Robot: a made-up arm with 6 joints.
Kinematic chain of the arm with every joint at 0, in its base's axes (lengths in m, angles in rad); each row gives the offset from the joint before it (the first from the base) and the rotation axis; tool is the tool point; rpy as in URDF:
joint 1: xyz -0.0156 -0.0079 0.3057 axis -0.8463 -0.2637 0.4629
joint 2: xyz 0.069 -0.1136 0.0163 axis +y
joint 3: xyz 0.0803 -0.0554 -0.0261 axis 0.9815 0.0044 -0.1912
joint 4: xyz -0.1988 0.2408 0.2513 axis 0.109 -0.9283 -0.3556
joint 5: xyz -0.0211 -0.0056 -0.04 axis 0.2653 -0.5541 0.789
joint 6: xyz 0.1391 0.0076 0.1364 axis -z
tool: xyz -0.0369 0.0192 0.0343 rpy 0 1.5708 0
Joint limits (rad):
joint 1: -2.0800..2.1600
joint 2: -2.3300..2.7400
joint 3: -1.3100..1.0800
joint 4: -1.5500..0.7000
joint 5: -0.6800..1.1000
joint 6: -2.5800..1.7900
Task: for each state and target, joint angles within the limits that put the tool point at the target. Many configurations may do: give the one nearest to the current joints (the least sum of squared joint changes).
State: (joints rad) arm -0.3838 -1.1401 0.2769 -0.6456 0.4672 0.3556
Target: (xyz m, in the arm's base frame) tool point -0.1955 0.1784 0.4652
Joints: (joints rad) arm -0.3569 -1.2056 -0.1718 -0.5981 0.5421 0.4516
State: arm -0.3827 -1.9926 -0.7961 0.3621 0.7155 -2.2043
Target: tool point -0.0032 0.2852 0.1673
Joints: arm -0.2908 -1.9903 -0.7350 0.3614 0.6928 -2.1782
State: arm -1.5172 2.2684 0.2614 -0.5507 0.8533 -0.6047
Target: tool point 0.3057 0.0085 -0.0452
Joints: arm -1.5146 2.0065 0.3104 -0.6726 0.8014 -0.7016
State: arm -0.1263 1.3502 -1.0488 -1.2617 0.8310 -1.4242
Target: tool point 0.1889 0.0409 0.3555
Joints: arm -0.8925 1.3972 -0.2874 -1.3430 -0.0118 -1.6217
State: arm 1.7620 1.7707 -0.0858 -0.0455 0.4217 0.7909
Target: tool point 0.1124 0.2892 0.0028
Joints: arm 1.8714 1.6357 -0.2641 0.0063 0.4982 0.7958
